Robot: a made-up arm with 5 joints.
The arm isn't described. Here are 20 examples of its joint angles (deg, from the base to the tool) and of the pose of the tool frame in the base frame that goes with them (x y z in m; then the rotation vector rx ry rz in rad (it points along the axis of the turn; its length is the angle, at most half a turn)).
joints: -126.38 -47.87 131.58 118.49 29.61
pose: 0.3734 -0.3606 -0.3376 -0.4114 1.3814 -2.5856
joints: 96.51 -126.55 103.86 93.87 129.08
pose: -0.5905 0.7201 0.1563 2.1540 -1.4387 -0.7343
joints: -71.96 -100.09 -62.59 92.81 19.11
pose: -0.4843 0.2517 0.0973 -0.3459 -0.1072 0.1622
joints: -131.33 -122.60 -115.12 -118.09 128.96
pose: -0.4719 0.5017 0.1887 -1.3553 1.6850 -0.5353
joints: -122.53 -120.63 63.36 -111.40 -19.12
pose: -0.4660 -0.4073 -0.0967 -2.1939 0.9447 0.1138
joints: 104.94 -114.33 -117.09 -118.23 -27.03
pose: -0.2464 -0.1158 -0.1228 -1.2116 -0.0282 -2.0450
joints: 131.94 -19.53 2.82 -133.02 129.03
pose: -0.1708 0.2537 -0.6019 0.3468 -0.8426 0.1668
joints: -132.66 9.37 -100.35 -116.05 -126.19
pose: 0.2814 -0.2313 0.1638 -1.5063 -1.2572 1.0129
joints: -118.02 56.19 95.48 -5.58 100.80
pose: 0.3570 -0.2227 -1.0206 -1.0506 -1.6579 0.3036
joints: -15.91 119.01 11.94 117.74 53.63
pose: 0.3902 -0.8031 0.0712 1.5739 2.2862 -1.2400
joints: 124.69 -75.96 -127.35 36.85 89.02
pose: 0.4684 -0.3549 -0.1105 1.4006 2.0635 -1.7673
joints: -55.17 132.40 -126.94 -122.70 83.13
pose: -0.2127 0.1962 -0.5298 -0.3660 0.1008 -0.9972
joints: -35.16 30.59 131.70 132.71 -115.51
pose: 0.2004 -0.2237 0.2003 -0.7288 1.0576 -1.4612
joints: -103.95 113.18 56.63 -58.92 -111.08
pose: -0.3941 -0.1361 -0.6201 0.5313 0.1230 -0.6711
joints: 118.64 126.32 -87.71 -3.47 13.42
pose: -0.1637 0.0298 0.7123 1.2102 0.8001 2.3033
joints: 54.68 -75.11 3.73 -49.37 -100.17
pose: 0.0093 0.4952 -0.0137 -0.2431 0.1517 3.0945
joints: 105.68 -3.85 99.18 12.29 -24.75
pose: 0.2663 0.4409 0.1031 -0.0493 0.2993 0.4021
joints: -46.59 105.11 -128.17 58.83 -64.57
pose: -0.0900 -0.4650 -0.2826 0.6167 2.7604 -0.5388
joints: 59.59 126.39 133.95 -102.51 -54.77
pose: -0.3260 -0.0817 0.6075 0.4144 2.2249 0.8946
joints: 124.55 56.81 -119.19 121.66 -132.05
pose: -0.0521 0.4495 0.2352 -0.7942 -0.4760 -1.2102
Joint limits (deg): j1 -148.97..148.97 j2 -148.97..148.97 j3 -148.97..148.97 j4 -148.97..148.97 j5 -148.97..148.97
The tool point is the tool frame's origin. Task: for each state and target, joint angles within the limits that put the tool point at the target. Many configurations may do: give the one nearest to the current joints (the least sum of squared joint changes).
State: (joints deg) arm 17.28 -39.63 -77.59 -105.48 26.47
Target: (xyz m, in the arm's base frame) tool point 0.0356 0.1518 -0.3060
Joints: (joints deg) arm 23.37 -48.28 -80.15 -105.61 17.02
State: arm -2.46 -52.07 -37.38 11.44 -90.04
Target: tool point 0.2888 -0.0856 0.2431
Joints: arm -61.23 -21.63 -28.70 17.84 -70.86
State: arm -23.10 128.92 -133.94 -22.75 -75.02
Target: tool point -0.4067 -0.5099 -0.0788
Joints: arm -26.82 148.97 -142.23 -18.09 -75.85
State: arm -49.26 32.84 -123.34 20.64 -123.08
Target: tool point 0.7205 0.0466 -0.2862
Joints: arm -98.60 27.19 -138.31 -22.65 -140.61
